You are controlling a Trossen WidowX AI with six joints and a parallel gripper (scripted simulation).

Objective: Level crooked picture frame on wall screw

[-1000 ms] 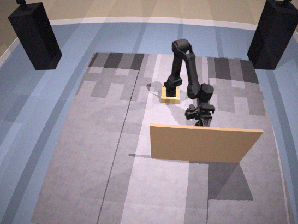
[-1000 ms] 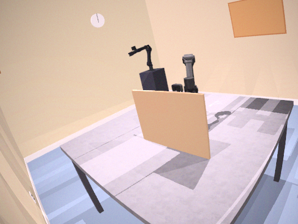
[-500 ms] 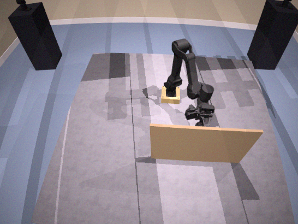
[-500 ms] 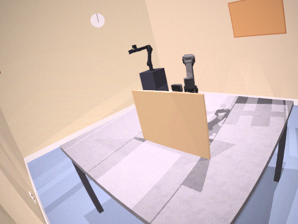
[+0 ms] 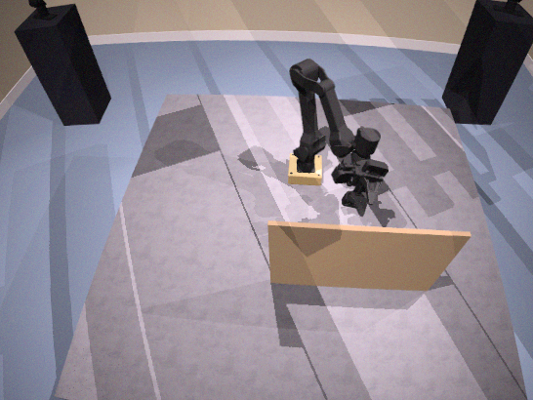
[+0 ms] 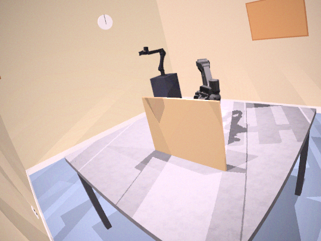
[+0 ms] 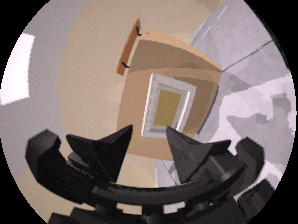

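Now: gripper tip 10 cm short of the picture frame, 5 cm above it and 2 cm to the left of it. Round my gripper tip: tan wall panel 11 cm ahead, 7 cm below, 2 cm to the right.
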